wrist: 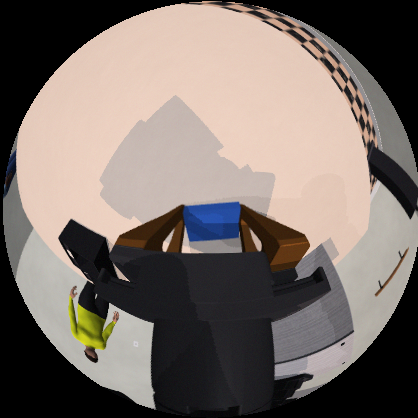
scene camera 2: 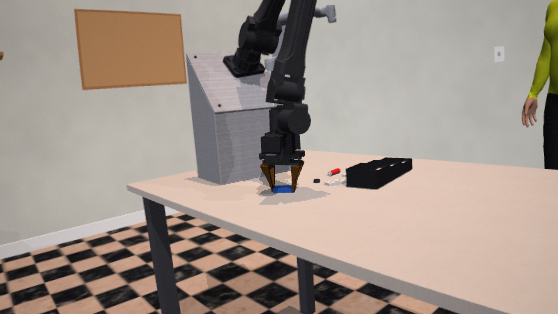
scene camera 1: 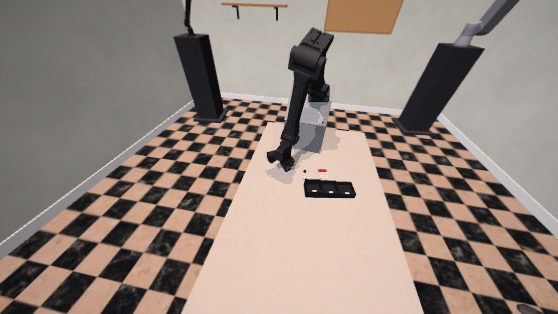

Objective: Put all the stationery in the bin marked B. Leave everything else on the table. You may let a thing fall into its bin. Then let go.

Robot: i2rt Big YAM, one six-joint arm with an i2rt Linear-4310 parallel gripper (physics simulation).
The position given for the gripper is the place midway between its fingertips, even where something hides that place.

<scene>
In view: the gripper (scene camera 2: 283, 191), a flat blue block (wrist: 211, 221) and a black three-compartment bin tray (scene camera 2: 375, 174).
The black three-compartment bin tray shows as well in the wrist view (wrist: 87, 250) and in scene camera 1 (scene camera 1: 314, 188). The gripper also shows in the wrist view (wrist: 211, 209).
</scene>
